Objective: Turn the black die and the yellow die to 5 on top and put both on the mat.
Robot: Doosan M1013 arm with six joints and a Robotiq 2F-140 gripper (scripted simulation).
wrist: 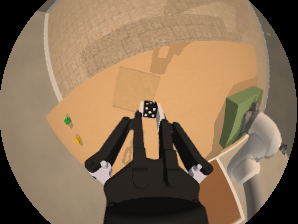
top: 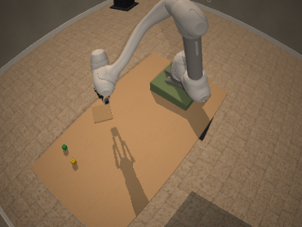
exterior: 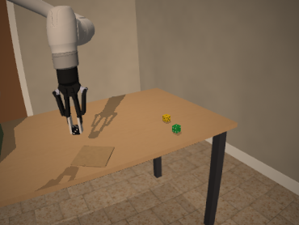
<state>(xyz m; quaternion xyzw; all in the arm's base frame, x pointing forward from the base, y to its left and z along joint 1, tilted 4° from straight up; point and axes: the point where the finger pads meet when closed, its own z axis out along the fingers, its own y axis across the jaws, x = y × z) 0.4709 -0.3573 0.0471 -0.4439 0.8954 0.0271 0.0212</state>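
Now: hand 14 cm above the mat, 4 cm short of it and 3 cm to the left of it. From my hand the other things lie so: black die (2 cm below); green die (42 cm ahead, 12 cm below, 11 cm to the right); yellow die (47 cm ahead, 12 cm below, 1 cm to the left).
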